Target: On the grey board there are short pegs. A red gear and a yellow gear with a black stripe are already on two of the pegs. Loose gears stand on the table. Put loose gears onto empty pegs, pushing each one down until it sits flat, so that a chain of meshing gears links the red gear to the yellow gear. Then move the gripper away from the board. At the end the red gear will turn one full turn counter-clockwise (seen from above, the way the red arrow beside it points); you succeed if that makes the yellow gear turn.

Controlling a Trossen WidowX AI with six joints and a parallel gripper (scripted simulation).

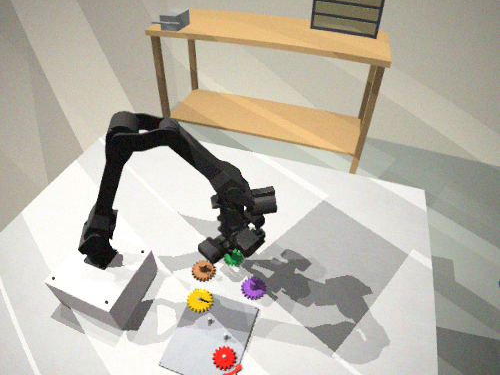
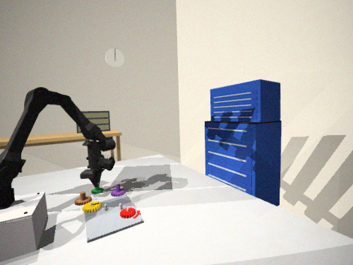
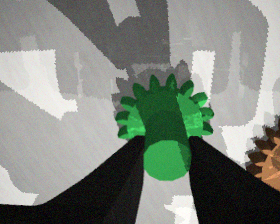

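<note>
My gripper tip is 27 cm to the left of the red gear, 7 cm short of it and 1 cm above it. From my gripper tip the other things lie so: purple gear (8 cm ahead, 7 cm to the right, 1 cm below); then orange gear (6 cm to the right, 6 cm behind, 1 cm below); then green gear (1 cm below).
</note>
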